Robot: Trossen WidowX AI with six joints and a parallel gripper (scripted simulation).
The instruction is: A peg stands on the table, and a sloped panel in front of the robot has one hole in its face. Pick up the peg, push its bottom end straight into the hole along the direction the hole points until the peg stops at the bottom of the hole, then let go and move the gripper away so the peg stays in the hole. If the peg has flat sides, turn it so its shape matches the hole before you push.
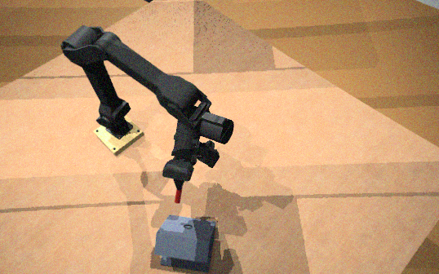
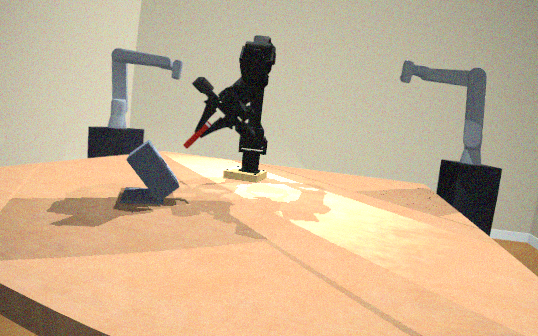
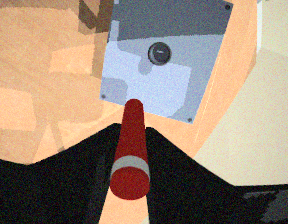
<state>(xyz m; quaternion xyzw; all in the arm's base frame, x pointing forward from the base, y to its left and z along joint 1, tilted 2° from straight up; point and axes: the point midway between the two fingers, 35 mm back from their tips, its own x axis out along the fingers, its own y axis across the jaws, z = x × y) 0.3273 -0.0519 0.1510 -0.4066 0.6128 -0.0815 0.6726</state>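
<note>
Now: the sloped panel 80 mm below my gripper tip, 70 mm to the right of it and 70 mm ahead of it. Round my gripper tip: peg (10 mm to the left, 10 mm above); panel foot (140 mm below, 90 mm to the right, 80 mm ahead).
</note>
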